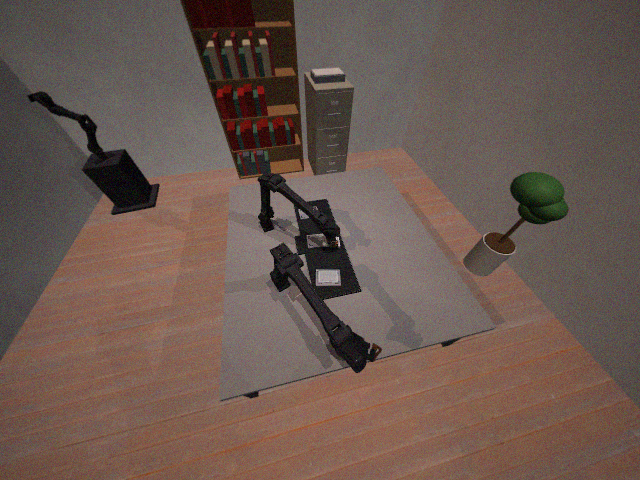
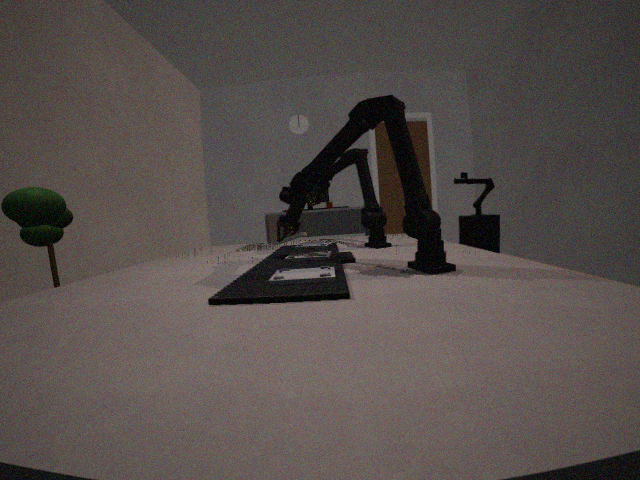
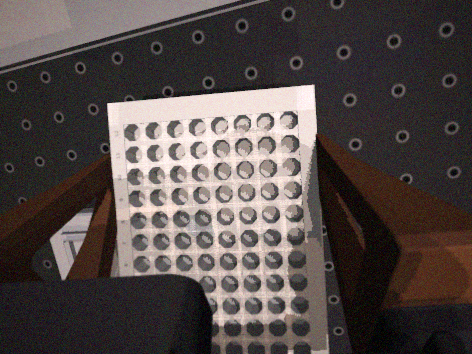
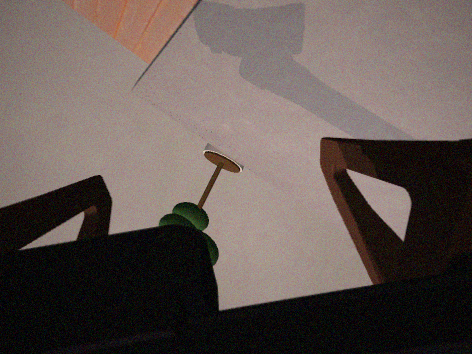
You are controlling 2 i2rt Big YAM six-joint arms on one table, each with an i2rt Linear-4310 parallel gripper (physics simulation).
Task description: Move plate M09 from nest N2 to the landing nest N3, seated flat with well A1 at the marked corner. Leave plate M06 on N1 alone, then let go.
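My left gripper is shut on plate M09, a white plate with many round wells. Its brown fingers press on the plate's two long sides. It holds the plate low over the middle of the black perforated nest board. Whether the plate touches the board I cannot tell. A second white plate, M06, lies flat on the near nest of the same board. My right gripper is open and empty, stretched out near the table's front edge, far from both plates.
The grey table stands on a wooden floor. A bookshelf and a filing cabinet stand behind it. A potted plant stands to the right, a black pedestal to the left.
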